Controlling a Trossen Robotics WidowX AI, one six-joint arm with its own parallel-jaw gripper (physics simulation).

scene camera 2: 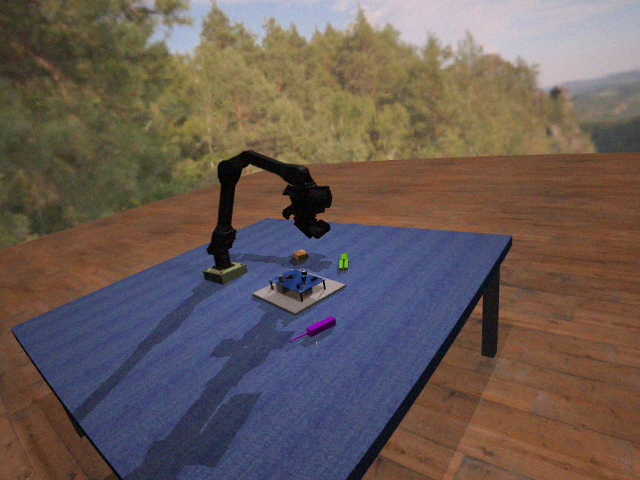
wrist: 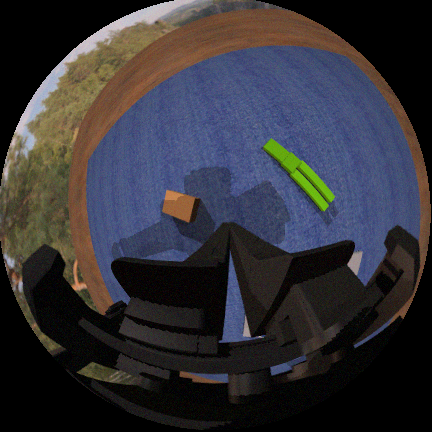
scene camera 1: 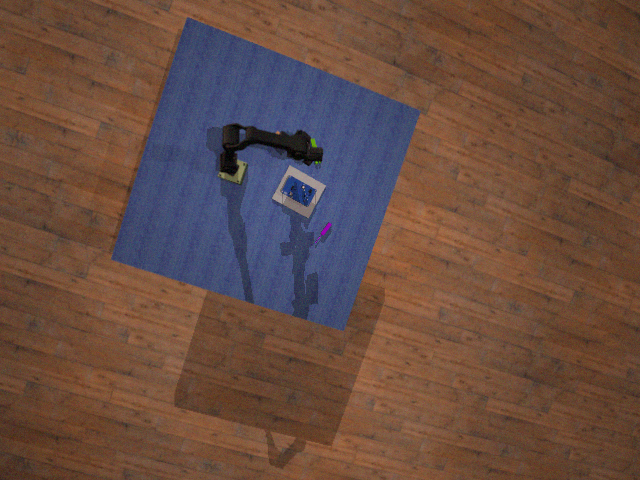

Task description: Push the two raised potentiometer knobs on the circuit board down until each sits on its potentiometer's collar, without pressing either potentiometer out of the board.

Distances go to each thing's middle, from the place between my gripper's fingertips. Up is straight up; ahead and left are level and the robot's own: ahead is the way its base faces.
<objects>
Now: the orange block (wrist: 183,206) 11 cm behind my hand, 2 cm to the left of it and 9 cm below it. Also, from my hand: green clip (wrist: 288,160) 9 cm ahead, 6 cm to the left, 10 cm below.
</objects>
